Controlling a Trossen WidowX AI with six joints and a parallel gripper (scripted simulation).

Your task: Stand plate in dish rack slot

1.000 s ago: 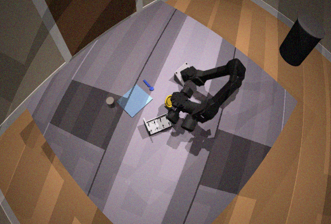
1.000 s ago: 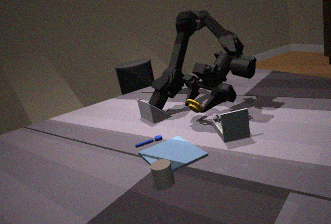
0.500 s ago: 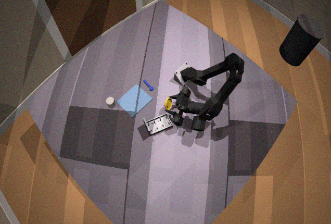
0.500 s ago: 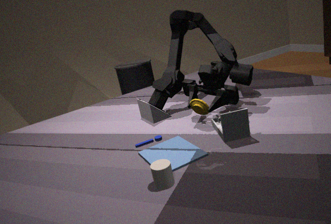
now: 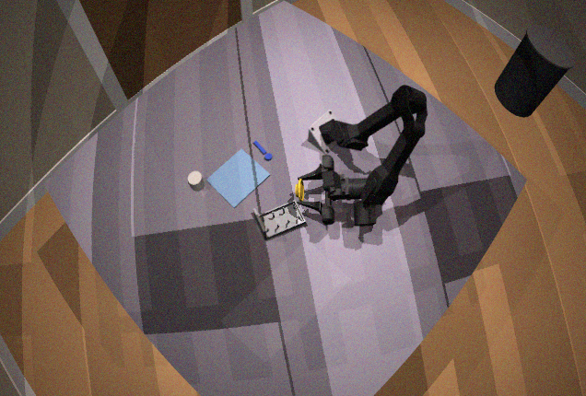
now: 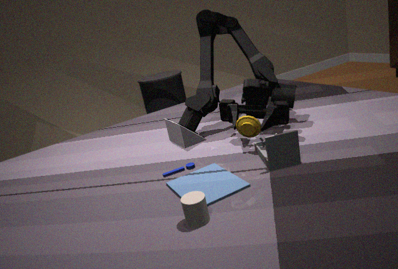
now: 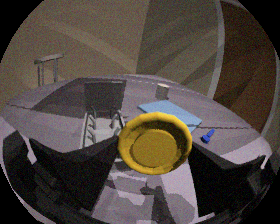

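The grey dish rack lies 8 cm ahead of my gripper tip, 3 cm below it and 2 cm to the left of it. From my gripper tip the other things lie so: yellow plate: 1 cm behind; then blue spoon: 18 cm to the right, 5 cm below, 2 cm behind; then light blue mat: 16 cm to the right, 10 cm ahead, 6 cm below.
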